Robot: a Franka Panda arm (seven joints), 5 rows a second.
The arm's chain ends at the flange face. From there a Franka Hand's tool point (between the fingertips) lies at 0.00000 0.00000 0.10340 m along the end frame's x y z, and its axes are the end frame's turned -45 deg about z.
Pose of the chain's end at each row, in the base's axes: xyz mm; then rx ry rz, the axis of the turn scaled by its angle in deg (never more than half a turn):
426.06 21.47 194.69 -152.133 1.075 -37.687
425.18 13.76 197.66 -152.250 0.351 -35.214
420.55 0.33 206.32 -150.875 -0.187 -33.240
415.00 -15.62 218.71 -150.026 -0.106 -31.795
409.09 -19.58 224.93 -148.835 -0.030 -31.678
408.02 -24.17 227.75 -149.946 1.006 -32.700
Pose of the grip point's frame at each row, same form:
472.64 60.78 111.17 -149.534 -60.705 -50.033
468.76 54.20 113.06 -148.856 -61.257 -47.680
461.83 43.86 122.10 -146.949 -61.082 -46.506
454.68 29.77 134.71 -145.900 -60.555 -45.561
448.75 27.64 141.93 -144.785 -60.006 -46.012
449.11 20.67 144.13 -146.449 -59.513 -46.443

